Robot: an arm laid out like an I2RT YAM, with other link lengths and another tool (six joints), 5 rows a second.
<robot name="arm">
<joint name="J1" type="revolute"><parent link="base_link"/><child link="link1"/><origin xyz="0 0 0.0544"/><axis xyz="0 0 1"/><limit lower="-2.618" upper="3.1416"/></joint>
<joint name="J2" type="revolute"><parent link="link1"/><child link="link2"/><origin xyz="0.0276 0.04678 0.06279"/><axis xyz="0 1 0"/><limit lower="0" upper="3.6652"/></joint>
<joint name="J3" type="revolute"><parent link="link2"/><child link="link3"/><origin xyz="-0.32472 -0.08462 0"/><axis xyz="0 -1 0"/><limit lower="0" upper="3.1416"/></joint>
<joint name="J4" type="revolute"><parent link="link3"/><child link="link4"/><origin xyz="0.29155 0.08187 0.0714"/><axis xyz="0 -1 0"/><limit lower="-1.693" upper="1.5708"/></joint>
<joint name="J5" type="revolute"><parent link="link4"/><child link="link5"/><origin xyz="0.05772 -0.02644 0.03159"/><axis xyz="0 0 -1"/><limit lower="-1.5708" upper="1.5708"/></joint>
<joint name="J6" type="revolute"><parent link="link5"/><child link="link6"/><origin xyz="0.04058 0 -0.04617"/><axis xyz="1 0 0"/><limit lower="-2.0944" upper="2.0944"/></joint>
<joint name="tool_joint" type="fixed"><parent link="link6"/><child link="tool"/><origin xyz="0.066 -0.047 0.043" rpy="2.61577 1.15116 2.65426"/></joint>
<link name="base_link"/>
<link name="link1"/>
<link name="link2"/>
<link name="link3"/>
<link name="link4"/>
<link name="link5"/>
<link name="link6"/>
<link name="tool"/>
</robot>
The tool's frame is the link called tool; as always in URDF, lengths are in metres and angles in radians.
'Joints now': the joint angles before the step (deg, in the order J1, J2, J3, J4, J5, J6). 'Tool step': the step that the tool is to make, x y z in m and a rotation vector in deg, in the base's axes. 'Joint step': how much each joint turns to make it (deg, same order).
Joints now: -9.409 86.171 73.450 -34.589 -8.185 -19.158
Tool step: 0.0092 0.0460 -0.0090 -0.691 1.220 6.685
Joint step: 5.772 1.071 -0.196 -0.043 0.001 -1.243
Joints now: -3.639 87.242 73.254 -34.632 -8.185 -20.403
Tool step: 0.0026 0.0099 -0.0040 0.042 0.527 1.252
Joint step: 1.262 0.547 0.008 0.013 -0.004 0.017
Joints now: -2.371 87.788 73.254 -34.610 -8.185 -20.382
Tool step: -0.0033 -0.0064 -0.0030 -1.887 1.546 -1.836
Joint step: -0.216 -0.001 0.004 -1.470 2.536 -0.020
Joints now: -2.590 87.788 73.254 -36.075 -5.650 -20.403
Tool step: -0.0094 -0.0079 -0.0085 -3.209 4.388 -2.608
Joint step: -0.036 -0.026 -0.011 -4.255 4.266 -0.016
